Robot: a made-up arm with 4 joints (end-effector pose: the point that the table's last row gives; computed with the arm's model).
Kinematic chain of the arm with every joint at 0, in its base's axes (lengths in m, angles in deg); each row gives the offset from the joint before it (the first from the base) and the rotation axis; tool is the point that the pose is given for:
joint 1: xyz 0 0 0.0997 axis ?
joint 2: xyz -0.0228 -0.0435 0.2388 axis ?
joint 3: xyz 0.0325 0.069 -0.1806 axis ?
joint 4: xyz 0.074 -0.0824 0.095 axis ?
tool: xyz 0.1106 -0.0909 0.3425
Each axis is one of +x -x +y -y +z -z.
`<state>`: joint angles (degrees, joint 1 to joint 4).
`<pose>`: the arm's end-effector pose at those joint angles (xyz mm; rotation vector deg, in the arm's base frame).
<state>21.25 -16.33 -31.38 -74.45</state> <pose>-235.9 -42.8 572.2 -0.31 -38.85 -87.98</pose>
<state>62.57 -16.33 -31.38 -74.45</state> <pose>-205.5 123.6 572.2 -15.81 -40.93 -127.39</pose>
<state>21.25 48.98 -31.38 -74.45</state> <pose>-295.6 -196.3 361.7 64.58 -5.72 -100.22</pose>
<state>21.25 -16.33 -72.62 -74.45</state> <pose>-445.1 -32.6 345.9 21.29 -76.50 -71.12</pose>
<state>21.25 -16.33 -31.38 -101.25</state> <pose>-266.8 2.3 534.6 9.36 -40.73 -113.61</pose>
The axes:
joint 1: -z
joint 2: +x
joint 3: +y
joint 4: +z

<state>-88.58 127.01 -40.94 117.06</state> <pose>289.1 -205.2 308.0 123.19 -56.87 75.89</pose>
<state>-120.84 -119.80 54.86 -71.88</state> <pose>-259.8 287.6 439.4 -19.44 -106.06 -23.97</pose>
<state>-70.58 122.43 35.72 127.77</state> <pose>318.5 236.1 378.8 -119.86 40.24 -61.13</pose>
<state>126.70 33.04 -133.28 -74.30</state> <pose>264.1 202.3 -133.1 43.16 126.05 48.98</pose>
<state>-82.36 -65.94 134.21 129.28</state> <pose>514.5 204.9 0.3 16.50 115.34 65.53</pose>
